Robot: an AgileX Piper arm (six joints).
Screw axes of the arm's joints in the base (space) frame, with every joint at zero. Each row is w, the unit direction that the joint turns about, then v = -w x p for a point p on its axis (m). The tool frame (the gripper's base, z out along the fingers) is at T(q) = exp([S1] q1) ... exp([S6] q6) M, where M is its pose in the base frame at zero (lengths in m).
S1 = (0, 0, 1, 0.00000, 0.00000, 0.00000)
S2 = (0, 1, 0, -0.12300, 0.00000, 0.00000)
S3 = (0, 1, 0, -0.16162, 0.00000, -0.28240)
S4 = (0.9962, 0, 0.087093, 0.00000, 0.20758, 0.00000)
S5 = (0, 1, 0, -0.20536, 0.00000, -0.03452)
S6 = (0.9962, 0, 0.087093, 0.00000, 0.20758, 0.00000)
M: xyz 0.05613 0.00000 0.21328 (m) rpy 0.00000 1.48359 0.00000 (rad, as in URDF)
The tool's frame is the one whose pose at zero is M.
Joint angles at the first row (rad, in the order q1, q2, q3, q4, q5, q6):
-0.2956, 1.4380, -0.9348, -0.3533, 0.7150, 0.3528
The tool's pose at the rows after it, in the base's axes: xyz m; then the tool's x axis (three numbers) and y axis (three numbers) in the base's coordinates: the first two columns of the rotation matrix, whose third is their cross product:
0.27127 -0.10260 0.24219 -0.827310 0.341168 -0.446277 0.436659 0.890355 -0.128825
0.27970 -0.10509 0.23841 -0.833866 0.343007 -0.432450 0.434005 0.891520 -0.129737
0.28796 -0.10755 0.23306 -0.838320 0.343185 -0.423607 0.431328 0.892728 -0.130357
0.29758 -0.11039 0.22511 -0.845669 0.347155 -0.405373 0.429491 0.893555 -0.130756
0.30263 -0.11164 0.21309 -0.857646 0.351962 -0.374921 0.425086 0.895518 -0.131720
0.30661 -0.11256 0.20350 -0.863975 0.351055 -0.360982 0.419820 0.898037 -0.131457
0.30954 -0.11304 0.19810 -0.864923 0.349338 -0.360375 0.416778 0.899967 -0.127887
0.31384 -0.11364 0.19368 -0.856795 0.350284 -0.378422 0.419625 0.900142 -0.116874
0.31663 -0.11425 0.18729 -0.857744 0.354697 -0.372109 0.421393 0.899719 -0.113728
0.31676 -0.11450 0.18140 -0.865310 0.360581 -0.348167 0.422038 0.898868 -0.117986
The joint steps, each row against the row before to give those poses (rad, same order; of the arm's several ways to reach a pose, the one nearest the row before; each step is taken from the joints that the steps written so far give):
-0.0090, 0.0450, -0.0294, 0.0708, -0.0056, -0.0572
0.0000, 0.0383, -0.0280, 0.0040, 0.0044, -0.0042
0.0000, 0.0382, -0.0220, 0.0000, -0.0068, 0.0000
0.0000, 0.0488, -0.0267, 0.0025, -0.0021, -0.0001
0.0000, 0.0416, -0.0046, 0.0042, -0.0047, -0.0015
0.0000, 0.0311, 0.0000, 0.0000, -0.0168, 0.0000
0.0000, 0.0180, 0.0000, 0.0013, -0.0183, 0.0000
0.0000, 0.0165, 0.0000, -0.0001, -0.0366, 0.0092
0.0000, 0.0214, -0.0016, 0.0000, -0.0128, 0.0059
0.0000, 0.0167, 0.0000, 0.0000, 0.0098, 0.0019

